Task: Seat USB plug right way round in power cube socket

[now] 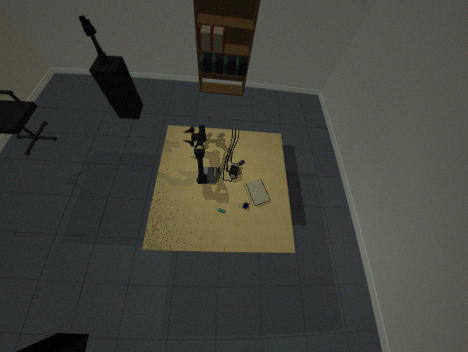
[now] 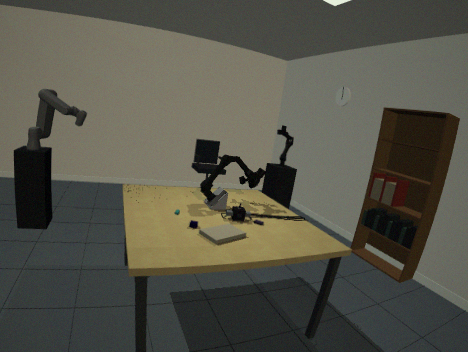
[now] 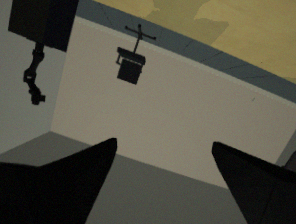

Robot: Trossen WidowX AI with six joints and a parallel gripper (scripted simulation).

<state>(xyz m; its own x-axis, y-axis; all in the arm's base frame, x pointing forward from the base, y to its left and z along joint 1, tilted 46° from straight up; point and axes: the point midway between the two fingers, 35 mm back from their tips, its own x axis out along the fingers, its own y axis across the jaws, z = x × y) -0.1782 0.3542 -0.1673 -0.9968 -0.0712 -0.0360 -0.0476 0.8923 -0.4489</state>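
Now: the USB plug 51 cm ahead of my gripper tip, 27 cm to the right of it and 9 cm below it. Also, from my gripper tip: cyan piece (40 cm ahead, 67 cm to the right, 18 cm below); flat slab (75 cm ahead, 47 cm to the right, 17 cm below); blue block (62 cm ahead, 61 cm to the right, 17 cm below).
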